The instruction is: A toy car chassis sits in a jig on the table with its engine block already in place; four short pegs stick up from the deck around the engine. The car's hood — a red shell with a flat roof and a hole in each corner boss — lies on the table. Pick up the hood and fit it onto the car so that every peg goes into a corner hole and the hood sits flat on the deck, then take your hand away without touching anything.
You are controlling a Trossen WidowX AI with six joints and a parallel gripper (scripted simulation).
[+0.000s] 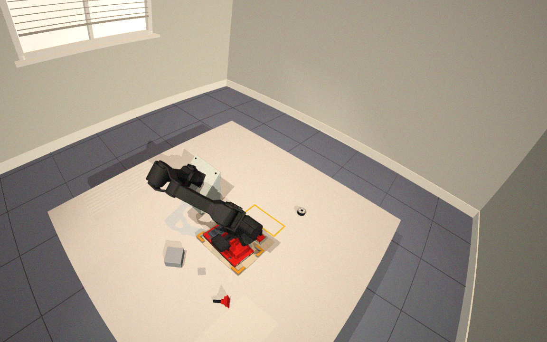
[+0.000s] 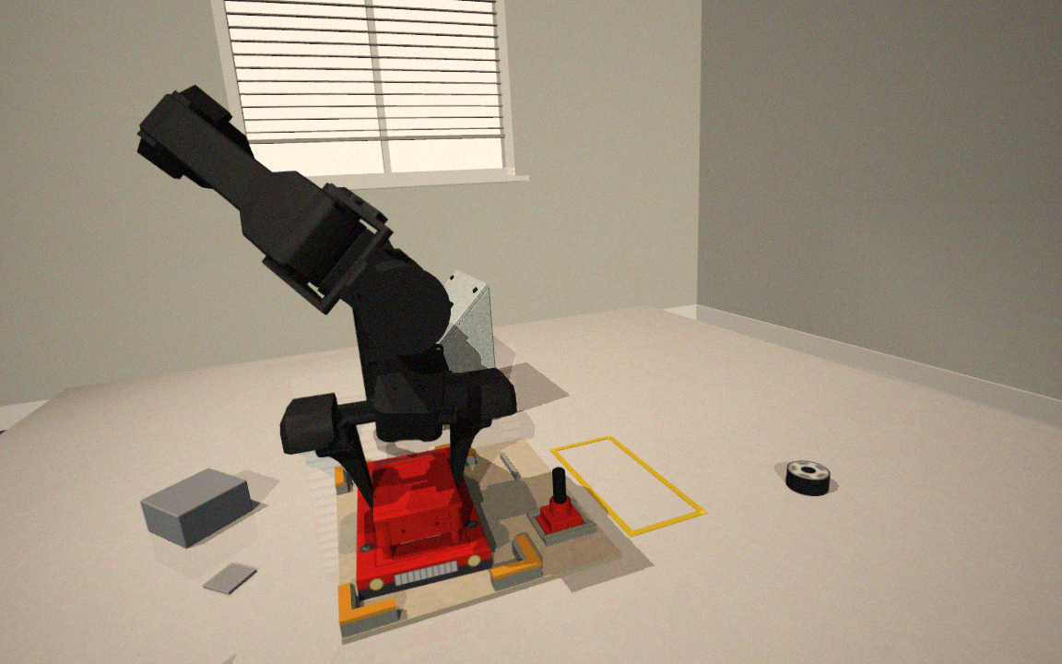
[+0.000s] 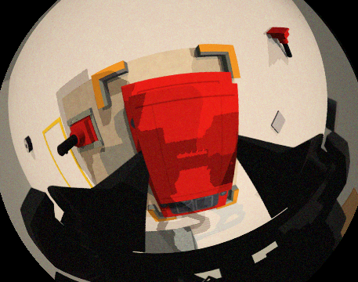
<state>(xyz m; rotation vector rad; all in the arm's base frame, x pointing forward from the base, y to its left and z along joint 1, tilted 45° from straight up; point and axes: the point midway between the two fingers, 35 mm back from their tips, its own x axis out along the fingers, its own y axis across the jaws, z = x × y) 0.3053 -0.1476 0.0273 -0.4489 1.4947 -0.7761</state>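
Now: gripper tip 30 mm above the grey engine block. Round my gripper tip: small grey plate 160 mm to the right, 50 mm below, 40 mm behind; then red hood right at my gripper tip.
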